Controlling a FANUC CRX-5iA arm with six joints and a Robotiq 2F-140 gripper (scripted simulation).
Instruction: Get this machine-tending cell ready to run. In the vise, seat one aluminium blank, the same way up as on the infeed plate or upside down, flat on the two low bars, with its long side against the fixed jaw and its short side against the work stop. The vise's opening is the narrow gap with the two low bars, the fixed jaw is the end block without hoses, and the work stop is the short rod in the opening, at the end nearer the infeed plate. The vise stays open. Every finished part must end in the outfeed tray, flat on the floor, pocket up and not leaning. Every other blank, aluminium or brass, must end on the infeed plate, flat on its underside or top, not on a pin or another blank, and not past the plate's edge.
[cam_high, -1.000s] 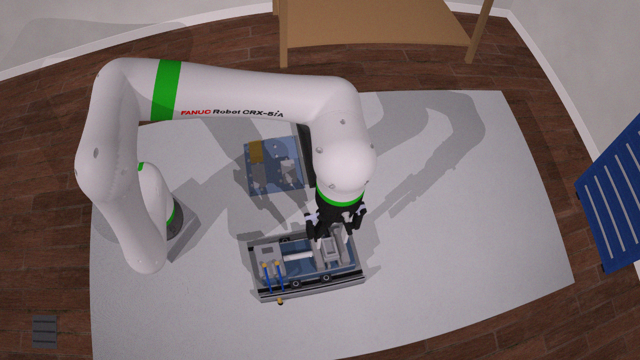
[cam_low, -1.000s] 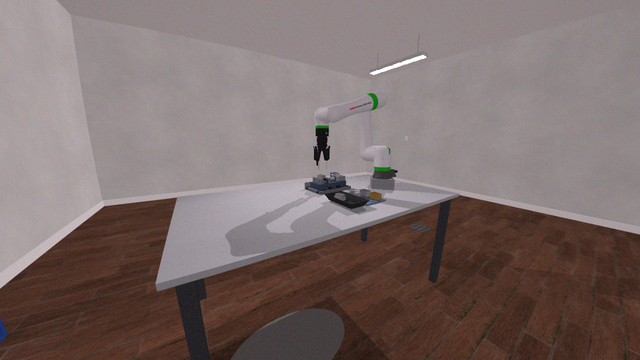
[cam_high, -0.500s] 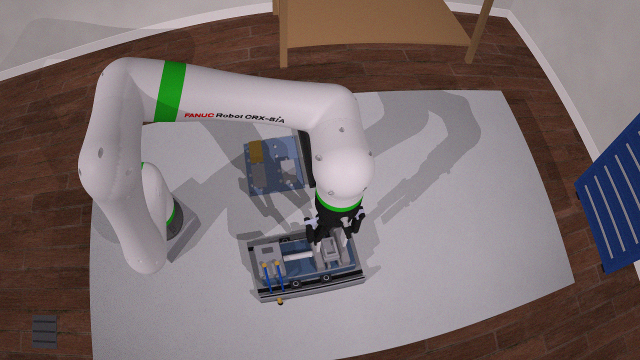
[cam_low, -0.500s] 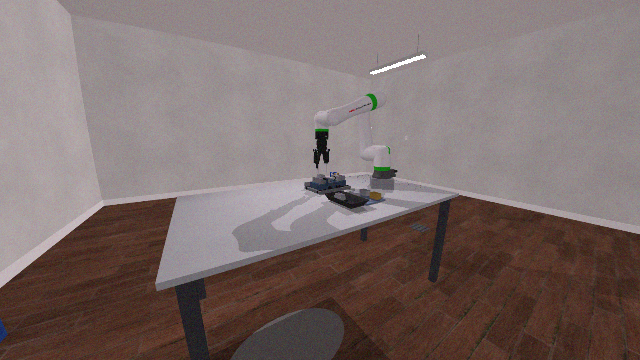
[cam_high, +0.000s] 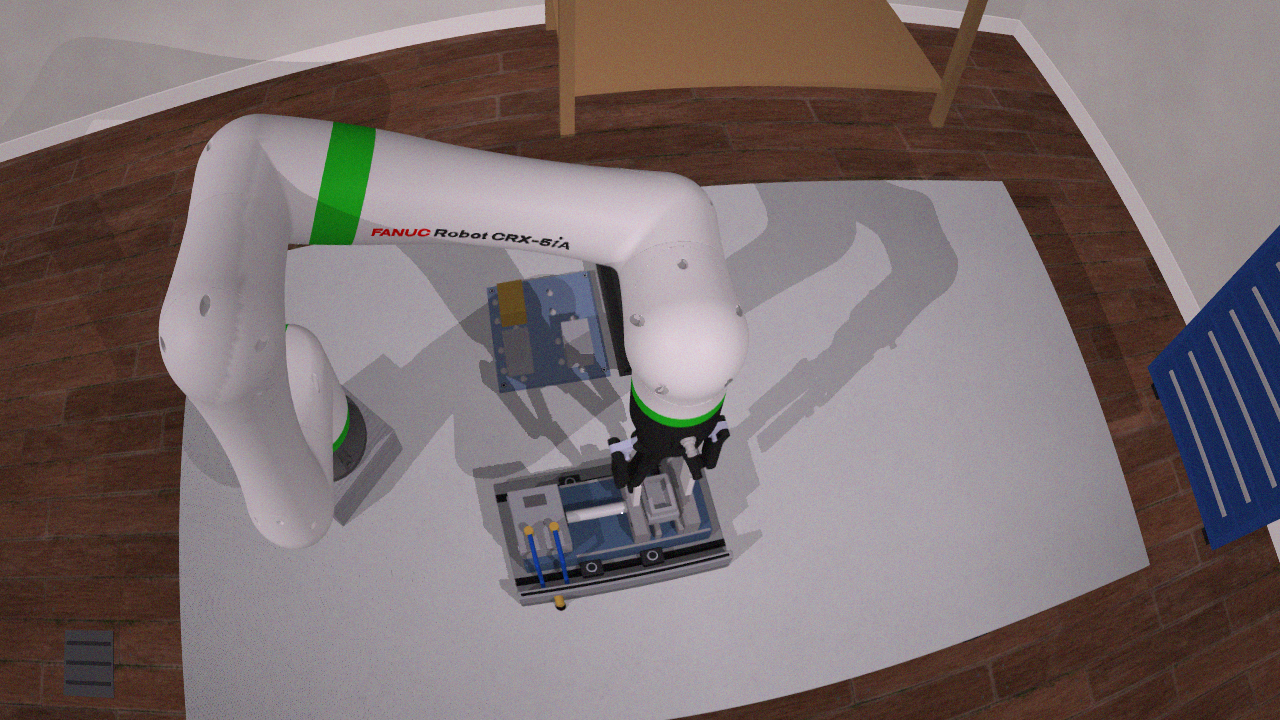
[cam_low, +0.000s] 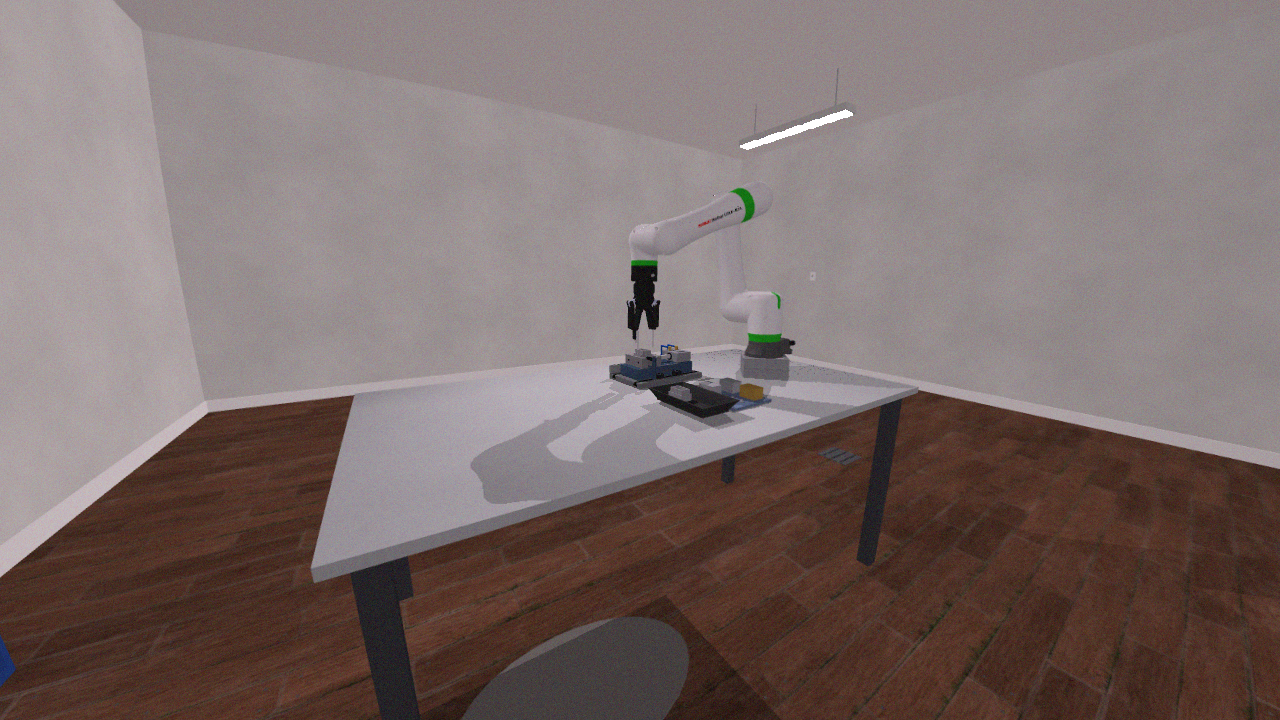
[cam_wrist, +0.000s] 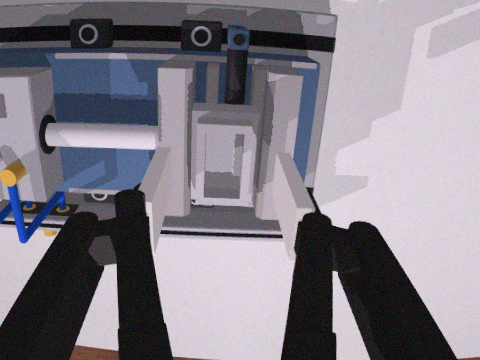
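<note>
My hand is 3 cm past the moving jaw and 7 cm above it. From my hand the other things lie so: fixed jaw 3 cm ahead, 1 cm to the left, 7 cm below; white piston rod 8 cm behind, 1 cm to the right, 7 cm below; dark work stop rod 5 cm to the left, 6 cm below.
</note>
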